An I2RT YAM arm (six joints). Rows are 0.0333 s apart.
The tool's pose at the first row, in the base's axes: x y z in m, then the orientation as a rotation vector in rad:
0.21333 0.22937 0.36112 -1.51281 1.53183 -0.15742
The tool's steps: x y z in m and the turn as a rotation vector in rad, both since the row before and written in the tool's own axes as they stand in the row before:
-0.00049 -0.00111 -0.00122 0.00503 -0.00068 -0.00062
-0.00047 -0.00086 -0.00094 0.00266 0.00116 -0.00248
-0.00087 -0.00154 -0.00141 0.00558 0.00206 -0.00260
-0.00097 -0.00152 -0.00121 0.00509 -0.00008 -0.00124
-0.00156 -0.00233 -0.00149 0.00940 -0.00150 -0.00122
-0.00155 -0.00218 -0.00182 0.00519 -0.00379 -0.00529
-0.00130 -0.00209 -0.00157 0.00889 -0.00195 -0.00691
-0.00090 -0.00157 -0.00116 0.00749 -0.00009 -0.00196
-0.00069 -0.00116 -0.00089 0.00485 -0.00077 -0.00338
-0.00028 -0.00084 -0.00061 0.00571 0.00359 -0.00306
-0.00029 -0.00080 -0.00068 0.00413 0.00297 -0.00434
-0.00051 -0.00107 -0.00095 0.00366 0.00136 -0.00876
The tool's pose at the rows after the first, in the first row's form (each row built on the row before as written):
0.21320 0.22891 0.36277 -1.50926 1.52938 -0.16099
0.21308 0.22863 0.36409 -1.50927 1.52771 -0.16531
0.21303 0.22830 0.36633 -1.50718 1.52581 -0.17256
0.21307 0.22816 0.36850 -1.50414 1.52334 -0.17698
0.21335 0.22819 0.37166 -1.49752 1.51848 -0.18345
0.21327 0.22807 0.37489 -1.49713 1.51010 -0.18744
0.21333 0.22789 0.37780 -1.49526 1.50090 -0.19649
0.21338 0.22770 0.37994 -1.49083 1.49716 -0.20300
0.21338 0.22756 0.38155 -1.48952 1.49265 -0.20792
0.21345 0.22730 0.38259 -1.48769 1.49157 -0.21662
0.21343 0.22702 0.38364 -1.48804 1.48955 -0.22447
0.21334 0.22674 0.38513 -1.49202 1.48322 -0.23339

